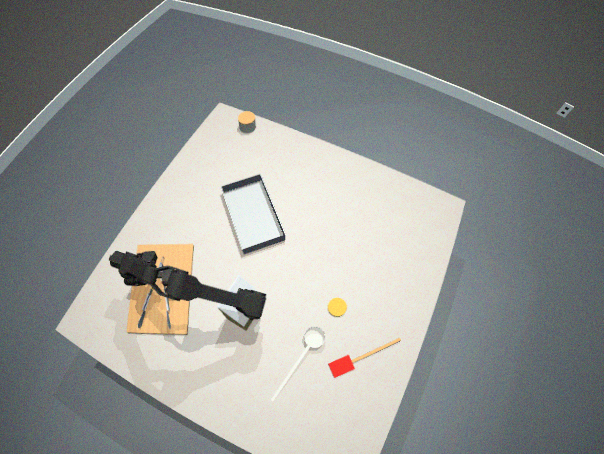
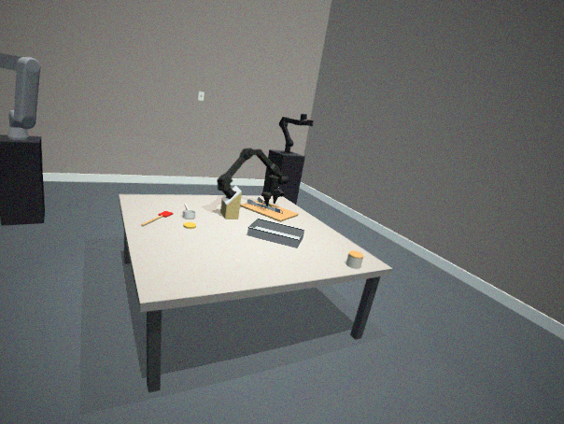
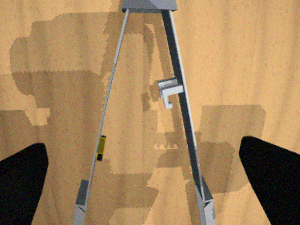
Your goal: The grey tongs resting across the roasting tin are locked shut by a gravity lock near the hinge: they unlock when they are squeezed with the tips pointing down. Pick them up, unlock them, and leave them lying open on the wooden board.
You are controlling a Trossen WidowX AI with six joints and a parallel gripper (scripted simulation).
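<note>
Right now the yellow lock piece is 20 mm to the left of my gripper tip, 20 mm below it and 20 mm behind it. Also, from my gripper tip: roasting tin 420 mm ahead, 220 mm to the right, 20 mm below; wooden board 40 mm below; yellow disc 660 mm to the right, 170 mm ahead, 40 mm below.
</note>
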